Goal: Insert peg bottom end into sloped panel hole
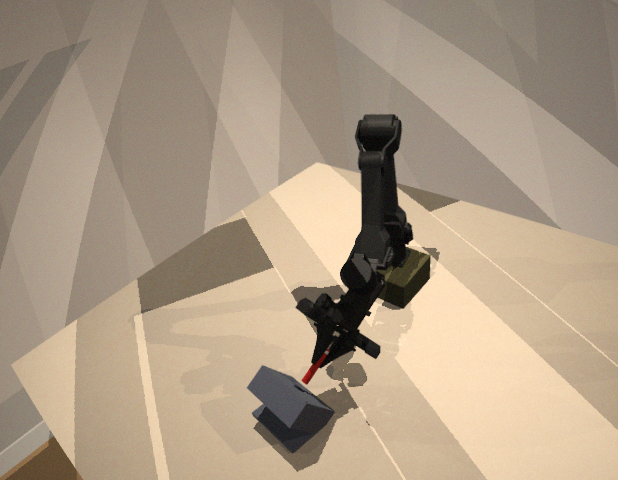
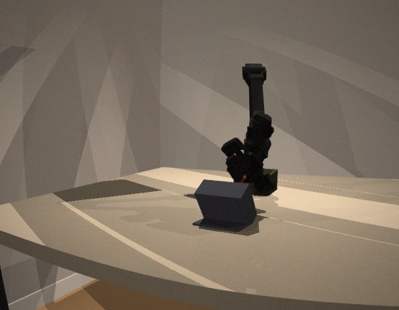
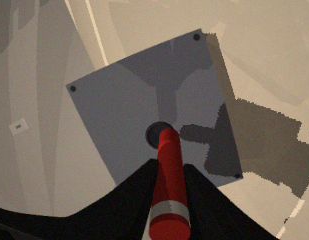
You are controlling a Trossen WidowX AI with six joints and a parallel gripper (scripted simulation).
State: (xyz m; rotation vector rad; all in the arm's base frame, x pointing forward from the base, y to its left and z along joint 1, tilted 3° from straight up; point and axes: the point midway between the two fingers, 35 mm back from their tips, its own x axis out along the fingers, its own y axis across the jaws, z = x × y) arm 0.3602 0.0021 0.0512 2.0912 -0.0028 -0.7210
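My gripper tip is now 70 mm short of the sloped panel, 40 mm above it and 20 mm to the left of it. Round my gripper tip: red peg: 10 mm behind, 10 mm above; then flat foot plate: 90 mm ahead, 80 mm below, 30 mm to the right.
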